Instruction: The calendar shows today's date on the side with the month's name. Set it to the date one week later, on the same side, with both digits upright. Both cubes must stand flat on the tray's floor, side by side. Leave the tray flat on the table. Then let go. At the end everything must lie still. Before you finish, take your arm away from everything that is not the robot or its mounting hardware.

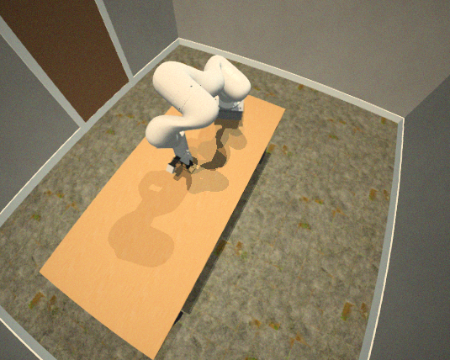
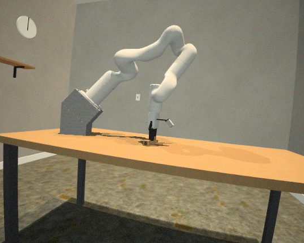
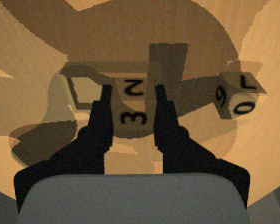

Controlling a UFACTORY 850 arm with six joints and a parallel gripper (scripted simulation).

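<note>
Right now my hand is 20 mm to the right of the wooden calendar tray and 30 mm above it.
</note>
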